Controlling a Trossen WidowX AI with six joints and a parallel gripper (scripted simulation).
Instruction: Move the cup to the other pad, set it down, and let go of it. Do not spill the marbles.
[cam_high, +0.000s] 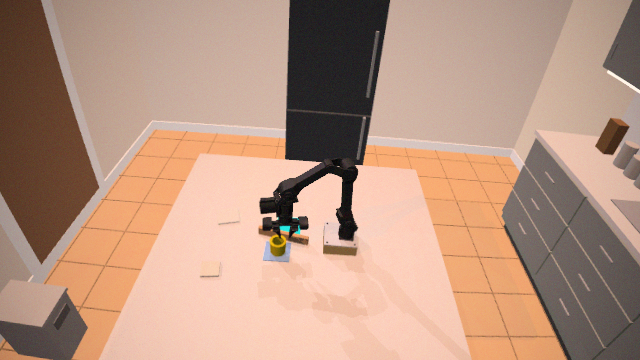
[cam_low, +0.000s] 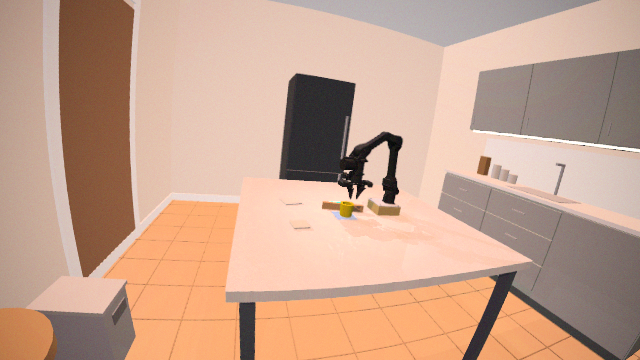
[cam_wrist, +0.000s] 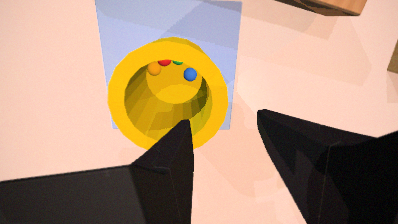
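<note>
The yellow cup lies 6 cm below my gripper tip and 2 cm ahead of it. Also, from my gripper tip: orange marble: 8 cm below, 5 cm ahead, 1 cm to the right; cyan pad: 17 cm to the right, 10 cm below, 1 cm ahead; wooden bar: 9 cm to the right, 9 cm below, 2 cm ahead.
</note>
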